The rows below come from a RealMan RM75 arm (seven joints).
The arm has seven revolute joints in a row. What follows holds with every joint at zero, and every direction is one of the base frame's. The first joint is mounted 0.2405 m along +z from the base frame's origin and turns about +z. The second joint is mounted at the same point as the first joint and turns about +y. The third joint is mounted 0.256 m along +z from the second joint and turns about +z. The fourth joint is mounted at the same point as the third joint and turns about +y. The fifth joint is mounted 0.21 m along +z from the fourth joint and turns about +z. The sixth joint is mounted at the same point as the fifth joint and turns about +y. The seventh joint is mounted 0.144 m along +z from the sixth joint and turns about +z. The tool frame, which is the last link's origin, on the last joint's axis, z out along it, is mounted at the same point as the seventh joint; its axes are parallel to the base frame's.
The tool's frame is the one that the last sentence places.
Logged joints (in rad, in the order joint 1, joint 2, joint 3, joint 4, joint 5, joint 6, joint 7), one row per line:
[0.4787, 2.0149, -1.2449, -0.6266, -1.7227, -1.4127, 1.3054]
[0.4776, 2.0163, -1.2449, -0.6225, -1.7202, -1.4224, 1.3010]
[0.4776, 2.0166, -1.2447, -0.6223, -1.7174, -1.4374, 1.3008]
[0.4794, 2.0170, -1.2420, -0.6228, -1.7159, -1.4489, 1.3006]
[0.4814, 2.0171, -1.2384, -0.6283, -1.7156, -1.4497, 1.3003]
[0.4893, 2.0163, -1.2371, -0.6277, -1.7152, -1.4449, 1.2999]
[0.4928, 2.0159, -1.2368, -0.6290, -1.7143, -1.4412, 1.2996]
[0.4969, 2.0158, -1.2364, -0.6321, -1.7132, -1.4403, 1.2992]
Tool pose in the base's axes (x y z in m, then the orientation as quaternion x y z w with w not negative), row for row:
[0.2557, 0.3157, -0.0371, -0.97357, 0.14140, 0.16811, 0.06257]
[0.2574, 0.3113, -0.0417, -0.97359, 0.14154, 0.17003, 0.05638]
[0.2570, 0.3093, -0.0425, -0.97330, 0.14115, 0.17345, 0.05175]
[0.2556, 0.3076, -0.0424, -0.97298, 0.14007, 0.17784, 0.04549]
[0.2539, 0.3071, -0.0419, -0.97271, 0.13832, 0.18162, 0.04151]
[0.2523, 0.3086, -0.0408, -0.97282, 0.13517, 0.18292, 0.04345]
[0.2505, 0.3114, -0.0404, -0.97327, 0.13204, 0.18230, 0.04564]
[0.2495, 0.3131, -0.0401, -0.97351, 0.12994, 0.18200, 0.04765]
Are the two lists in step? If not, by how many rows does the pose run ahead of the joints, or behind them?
The pose runs 1 row behind the joints: the pose in row i belongs to the joints in row i - 1.
